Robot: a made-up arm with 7 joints. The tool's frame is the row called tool. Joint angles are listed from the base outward.
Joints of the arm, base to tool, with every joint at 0 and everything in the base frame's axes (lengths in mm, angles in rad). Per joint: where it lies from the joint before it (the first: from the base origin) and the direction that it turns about. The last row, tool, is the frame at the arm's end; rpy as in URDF.
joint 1: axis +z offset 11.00 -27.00 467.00
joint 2: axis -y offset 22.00 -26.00 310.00
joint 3: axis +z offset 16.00 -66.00 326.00
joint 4: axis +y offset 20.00 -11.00 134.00
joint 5: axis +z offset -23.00 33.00 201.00
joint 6: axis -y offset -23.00 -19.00 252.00
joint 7: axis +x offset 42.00 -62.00 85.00
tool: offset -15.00 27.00 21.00 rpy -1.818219 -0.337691 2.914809
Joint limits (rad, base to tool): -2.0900..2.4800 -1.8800..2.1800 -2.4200..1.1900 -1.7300..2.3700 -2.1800..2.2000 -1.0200..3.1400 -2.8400..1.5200
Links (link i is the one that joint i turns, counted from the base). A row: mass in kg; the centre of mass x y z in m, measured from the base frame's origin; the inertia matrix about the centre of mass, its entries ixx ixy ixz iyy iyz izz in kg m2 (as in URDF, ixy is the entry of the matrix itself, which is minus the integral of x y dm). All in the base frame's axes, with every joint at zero. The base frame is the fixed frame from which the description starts. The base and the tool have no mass.
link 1: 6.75; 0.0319 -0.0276 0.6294; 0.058 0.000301 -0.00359 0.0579 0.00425 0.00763
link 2: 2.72; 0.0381 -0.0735 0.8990; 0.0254 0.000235 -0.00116 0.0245 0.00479 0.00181
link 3: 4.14; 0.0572 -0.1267 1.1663; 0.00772 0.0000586 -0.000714 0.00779 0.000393 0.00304
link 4: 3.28; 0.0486 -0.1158 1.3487; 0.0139 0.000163 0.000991 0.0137 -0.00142 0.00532
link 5: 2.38; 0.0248 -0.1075 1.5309; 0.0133 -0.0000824 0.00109 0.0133 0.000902 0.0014
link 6: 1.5; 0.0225 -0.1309 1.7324; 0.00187 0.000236 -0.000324 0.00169 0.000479 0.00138
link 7: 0.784; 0.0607 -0.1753 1.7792; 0.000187 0 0 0.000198 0 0.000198
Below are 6 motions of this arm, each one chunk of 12 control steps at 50 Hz.
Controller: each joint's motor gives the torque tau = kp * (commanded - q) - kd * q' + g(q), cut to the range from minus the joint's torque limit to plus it. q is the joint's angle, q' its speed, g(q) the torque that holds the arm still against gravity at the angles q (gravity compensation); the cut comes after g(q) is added. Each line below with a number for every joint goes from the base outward.
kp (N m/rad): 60 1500 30 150 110 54 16
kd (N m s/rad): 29 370 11 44 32 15 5.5
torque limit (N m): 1.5 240 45 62 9 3.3 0.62
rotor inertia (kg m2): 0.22 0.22 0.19 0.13 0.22 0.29 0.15
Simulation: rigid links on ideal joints. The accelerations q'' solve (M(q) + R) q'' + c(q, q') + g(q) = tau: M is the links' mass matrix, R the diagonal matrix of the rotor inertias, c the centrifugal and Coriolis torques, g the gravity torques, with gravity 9.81 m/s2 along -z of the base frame. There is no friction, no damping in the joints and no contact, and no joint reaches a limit. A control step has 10 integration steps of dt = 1/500 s. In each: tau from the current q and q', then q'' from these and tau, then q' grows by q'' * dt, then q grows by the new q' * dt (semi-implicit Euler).
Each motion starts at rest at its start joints. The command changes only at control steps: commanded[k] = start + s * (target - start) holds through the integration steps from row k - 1 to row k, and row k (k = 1, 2, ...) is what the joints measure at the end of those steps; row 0 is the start. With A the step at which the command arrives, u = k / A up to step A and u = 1 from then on. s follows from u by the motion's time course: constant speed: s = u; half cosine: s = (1 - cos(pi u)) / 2; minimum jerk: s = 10 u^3 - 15 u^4 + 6 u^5; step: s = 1 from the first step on.
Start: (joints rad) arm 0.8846 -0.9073 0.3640 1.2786 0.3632 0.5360 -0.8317
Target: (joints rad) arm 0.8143 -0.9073 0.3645 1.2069 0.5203 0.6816 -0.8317
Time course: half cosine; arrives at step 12
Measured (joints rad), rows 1 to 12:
1: 0.8846 -0.9073 0.3640 1.2786 0.3633 0.5361 -0.8317
2: 0.8846 -0.9073 0.3641 1.2784 0.3639 0.5364 -0.8317
3: 0.8845 -0.9074 0.3642 1.2780 0.3653 0.5373 -0.8317
4: 0.8844 -0.9074 0.3645 1.2772 0.3675 0.5389 -0.8317
5: 0.8842 -0.9075 0.3649 1.2760 0.3709 0.5415 -0.8317
6: 0.8838 -0.9076 0.3655 1.2743 0.3754 0.5452 -0.8317
7: 0.8833 -0.9076 0.3662 1.2721 0.3810 0.5499 -0.8317
8: 0.8828 -0.9077 0.3669 1.2694 0.3875 0.5557 -0.8317
9: 0.8821 -0.9077 0.3676 1.2664 0.3947 0.5622 -0.8317
10: 0.8813 -0.9077 0.3683 1.2631 0.4024 0.5694 -0.8317
11: 0.8804 -0.9077 0.3690 1.2596 0.4101 0.5768 -0.8317
12: 0.8794 -0.9077 0.3697 1.2561 0.4175 0.5842 -0.8317

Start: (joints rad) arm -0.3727 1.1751 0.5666 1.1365 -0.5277 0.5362 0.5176
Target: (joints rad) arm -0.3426 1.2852 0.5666 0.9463 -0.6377 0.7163 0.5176
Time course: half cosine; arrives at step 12
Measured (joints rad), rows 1 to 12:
1: -0.3727 1.1752 0.5665 1.1365 -0.5278 0.5363 0.5176
2: -0.3729 1.1756 0.5661 1.1364 -0.5281 0.5366 0.5176
3: -0.3732 1.1765 0.5651 1.1358 -0.5290 0.5375 0.5176
4: -0.3737 1.1780 0.5637 1.1346 -0.5304 0.5393 0.5176
5: -0.3745 1.1804 0.5616 1.1324 -0.5326 0.5422 0.5176
6: -0.3754 1.1837 0.5592 1.1289 -0.5356 0.5464 0.5176
7: -0.3766 1.1877 0.5564 1.1241 -0.5393 0.5518 0.5176
8: -0.3778 1.1926 0.5535 1.1179 -0.5436 0.5585 0.5175
9: -0.3790 1.1980 0.5508 1.1105 -0.5485 0.5663 0.5175
10: -0.3801 1.2038 0.5486 1.1020 -0.5538 0.5749 0.5175
11: -0.3809 1.2098 0.5472 1.0928 -0.5591 0.5840 0.5175
12: -0.3812 1.2156 0.5468 1.0833 -0.5644 0.5932 0.5175

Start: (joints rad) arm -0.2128 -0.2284 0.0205 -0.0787 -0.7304 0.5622 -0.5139
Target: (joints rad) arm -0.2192 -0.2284 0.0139 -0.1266 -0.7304 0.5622 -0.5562
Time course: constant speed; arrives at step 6
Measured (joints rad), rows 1 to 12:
1: -0.2128 -0.2285 0.0205 -0.0790 -0.7304 0.5622 -0.5140
2: -0.2128 -0.2285 0.0203 -0.0796 -0.7304 0.5621 -0.5144
3: -0.2128 -0.2286 0.0202 -0.0807 -0.7304 0.5621 -0.5152
4: -0.2128 -0.2287 0.0199 -0.0822 -0.7304 0.5620 -0.5163
5: -0.2129 -0.2288 0.0196 -0.0842 -0.7304 0.5619 -0.5177
6: -0.2129 -0.2289 0.0193 -0.0865 -0.7304 0.5619 -0.5195
7: -0.2131 -0.2289 0.0190 -0.0890 -0.7304 0.5618 -0.5215
8: -0.2133 -0.2289 0.0186 -0.0915 -0.7304 0.5618 -0.5235
9: -0.2135 -0.2288 0.0184 -0.0939 -0.7304 0.5619 -0.5254
10: -0.2137 -0.2288 0.0181 -0.0962 -0.7304 0.5619 -0.5273
11: -0.2140 -0.2287 0.0179 -0.0983 -0.7304 0.5619 -0.5290
12: -0.2143 -0.2286 0.0177 -0.1003 -0.7304 0.5620 -0.5307

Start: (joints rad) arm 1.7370 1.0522 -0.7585 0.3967 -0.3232 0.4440 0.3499
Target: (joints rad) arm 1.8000 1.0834 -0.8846 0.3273 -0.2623 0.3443 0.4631
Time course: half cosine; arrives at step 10
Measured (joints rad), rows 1 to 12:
1: 1.7370 1.0522 -0.7585 0.3967 -0.3231 0.4439 0.3500
2: 1.7371 1.0523 -0.7586 0.3965 -0.3228 0.4436 0.3502
3: 1.7373 1.0526 -0.7590 0.3960 -0.3222 0.4426 0.3509
4: 1.7377 1.0532 -0.7598 0.3950 -0.3210 0.4410 0.3522
5: 1.7383 1.0540 -0.7613 0.3935 -0.3193 0.4384 0.3542
6: 1.7392 1.0552 -0.7636 0.3913 -0.3171 0.4349 0.3571
7: 1.7404 1.0566 -0.7668 0.3886 -0.3145 0.4307 0.3608
8: 1.7418 1.0582 -0.7709 0.3854 -0.3115 0.4257 0.3652
9: 1.7433 1.0600 -0.7756 0.3818 -0.3084 0.4204 0.3701
10: 1.7450 1.0618 -0.7809 0.3781 -0.3053 0.4151 0.3752
11: 1.7468 1.0636 -0.7865 0.3745 -0.3024 0.4099 0.3804
12: 1.7485 1.0652 -0.7920 0.3710 -0.2997 0.4051 0.3853

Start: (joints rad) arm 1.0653 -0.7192 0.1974 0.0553 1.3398 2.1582 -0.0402
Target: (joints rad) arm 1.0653 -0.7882 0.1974 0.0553 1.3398 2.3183 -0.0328
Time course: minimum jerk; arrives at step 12
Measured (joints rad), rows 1 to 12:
1: 1.0653 -0.7192 0.1974 0.0553 1.3398 2.1582 -0.0402
2: 1.0653 -0.7194 0.1974 0.0551 1.3398 2.1584 -0.0402
3: 1.0653 -0.7198 0.1973 0.0547 1.3397 2.1591 -0.0402
4: 1.0652 -0.7206 0.1972 0.0541 1.3396 2.1605 -0.0401
5: 1.0651 -0.7221 0.1971 0.0532 1.3395 2.1631 -0.0401
6: 1.0649 -0.7242 0.1969 0.0523 1.3393 2.1671 -0.0399
7: 1.0646 -0.7269 0.1967 0.0513 1.3392 2.1725 -0.0398
8: 1.0643 -0.7302 0.1964 0.0505 1.3390 2.1792 -0.0395
9: 1.0639 -0.7340 0.1962 0.0500 1.3389 2.1870 -0.0393
10: 1.0635 -0.7379 0.1960 0.0499 1.3389 2.1953 -0.0390
11: 1.0631 -0.7417 0.1959 0.0501 1.3389 2.2039 -0.0386
12: 1.0628 -0.7455 0.1959 0.0506 1.3389 2.2121 -0.0383

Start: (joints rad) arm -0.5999 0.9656 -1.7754 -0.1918 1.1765 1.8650 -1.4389
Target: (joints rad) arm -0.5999 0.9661 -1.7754 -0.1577 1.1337 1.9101 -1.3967
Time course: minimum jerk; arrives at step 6
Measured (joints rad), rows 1 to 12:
1: -0.5999 0.9656 -1.7754 -0.1917 1.1764 1.8650 -1.4389
2: -0.6000 0.9656 -1.7754 -0.1914 1.1759 1.8654 -1.4387
3: -0.6002 0.9656 -1.7755 -0.1905 1.1747 1.8663 -1.4381
4: -0.6006 0.9656 -1.7755 -0.1890 1.1727 1.8680 -1.4369
5: -0.6010 0.9656 -1.7756 -0.1872 1.1703 1.8704 -1.4353
6: -0.6013 0.9656 -1.7757 -0.1854 1.1678 1.8730 -1.4334
7: -0.6016 0.9657 -1.7757 -0.1836 1.1655 1.8756 -1.4313
8: -0.6017 0.9657 -1.7757 -0.1819 1.1633 1.8782 -1.4293
9: -0.6019 0.9658 -1.7757 -0.1803 1.1613 1.8805 -1.4274
10: -0.6019 0.9658 -1.7757 -0.1788 1.1594 1.8827 -1.4255
11: -0.6019 0.9658 -1.7757 -0.1774 1.1577 1.8848 -1.4237
12: -0.6019 0.9658 -1.7757 -0.1761 1.1560 1.8867 -1.4221

